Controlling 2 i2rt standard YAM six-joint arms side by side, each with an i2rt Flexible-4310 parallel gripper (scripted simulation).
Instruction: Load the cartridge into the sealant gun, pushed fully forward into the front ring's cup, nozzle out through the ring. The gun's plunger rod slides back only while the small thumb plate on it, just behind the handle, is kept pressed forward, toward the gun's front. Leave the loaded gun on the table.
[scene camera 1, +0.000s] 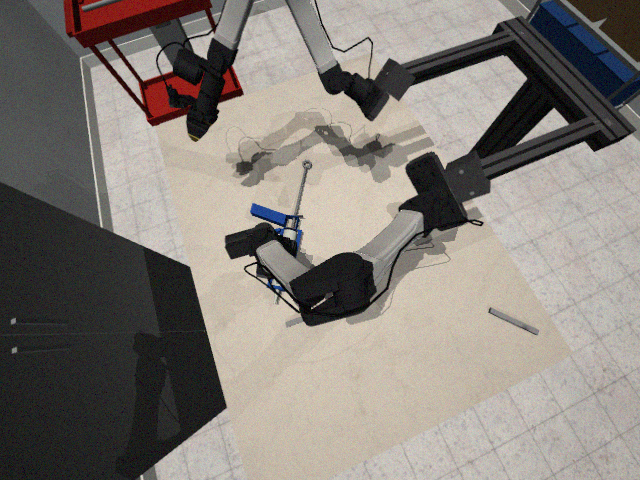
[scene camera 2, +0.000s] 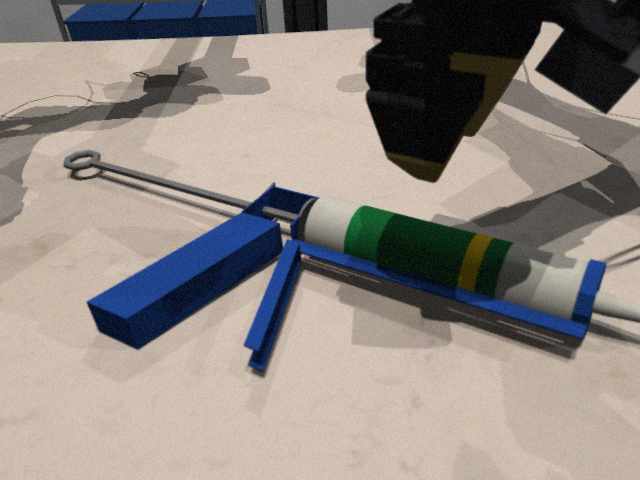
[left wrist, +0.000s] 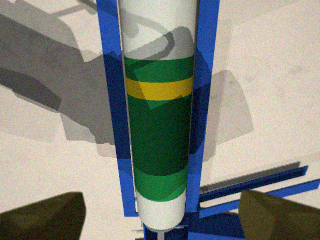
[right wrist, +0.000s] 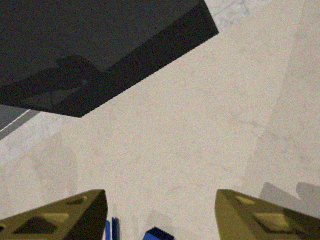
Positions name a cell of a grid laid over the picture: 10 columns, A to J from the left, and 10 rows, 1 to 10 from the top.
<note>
In view: my left gripper (scene camera 2: G4), my right gripper (scene camera 1: D3), a blue sealant gun (scene camera 2: C7) and a cartridge (scene camera 2: I6).
The blue sealant gun is seen too in the left wrist view (left wrist: G2). The cartridge shows as well in the left wrist view (left wrist: E3). My left gripper is seen too in the left wrist view (left wrist: F9). The right wrist view misses the cartridge: it is out of frame.
</note>
